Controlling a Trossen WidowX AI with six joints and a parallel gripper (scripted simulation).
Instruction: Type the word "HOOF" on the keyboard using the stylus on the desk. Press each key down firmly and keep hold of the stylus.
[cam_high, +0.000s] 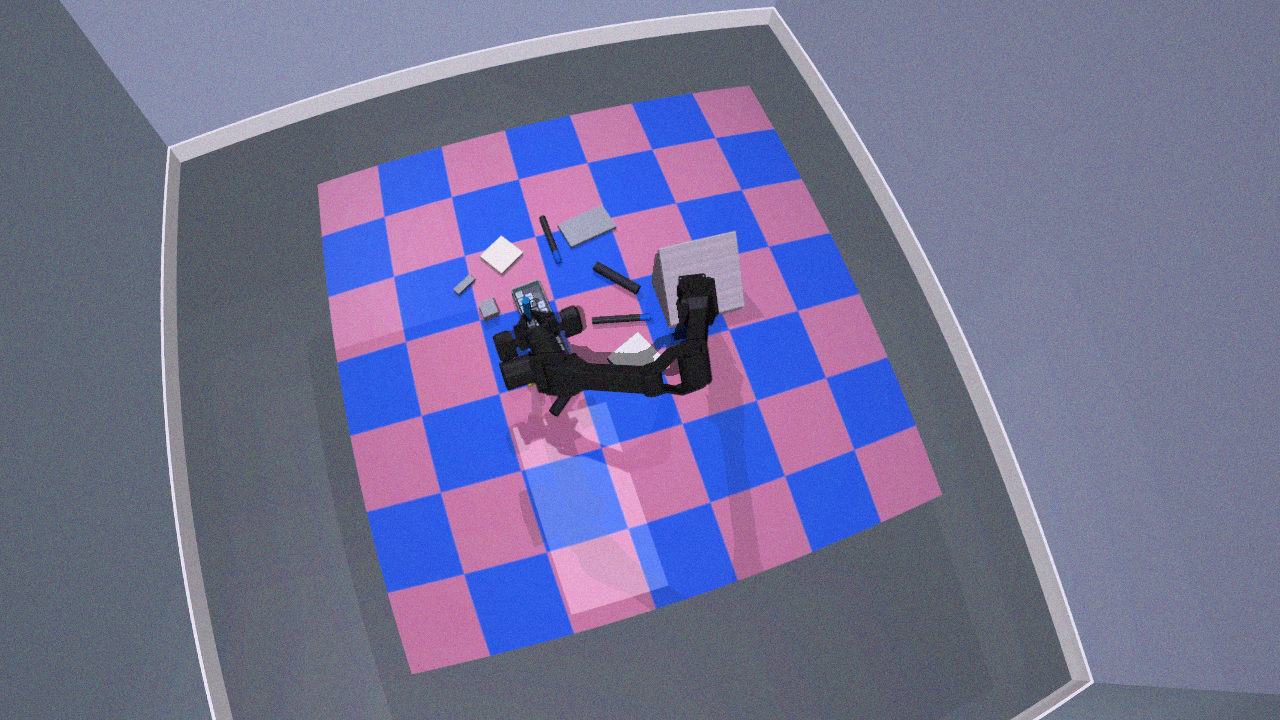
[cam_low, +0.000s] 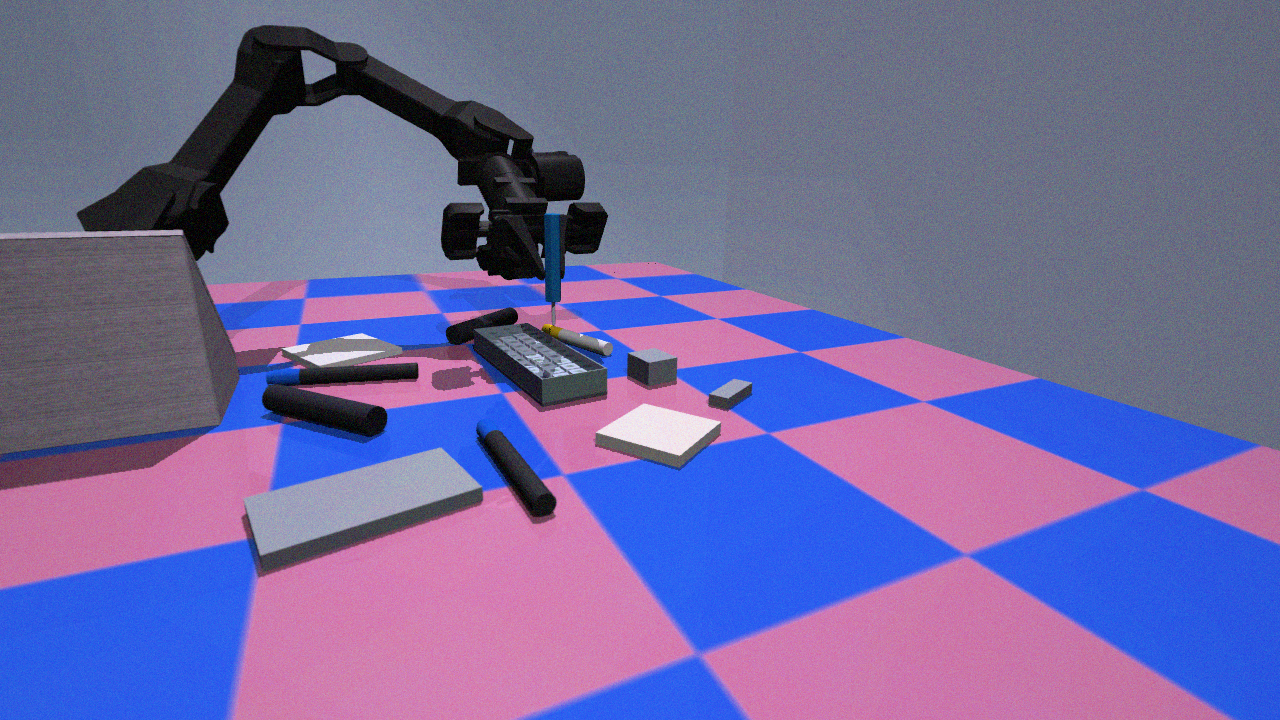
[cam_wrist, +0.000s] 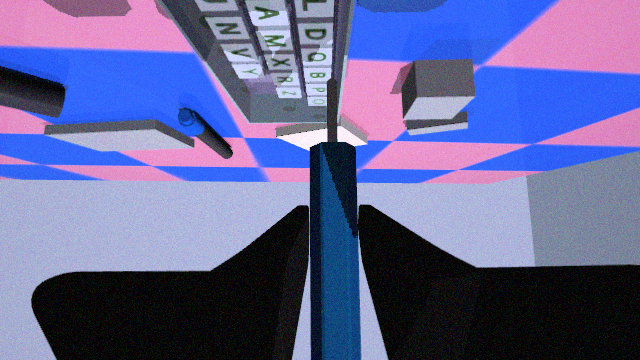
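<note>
Right now my gripper tip is 9 cm to the right of the white-and-yellow marker, 9 cm above it and 4 cm short of it. Also, from my gripper tip: white pad: 21 cm to the right, 10 cm below, 4 cm ahead; stylus tip: 5 cm below; blue stylus: 1 cm below.
</note>
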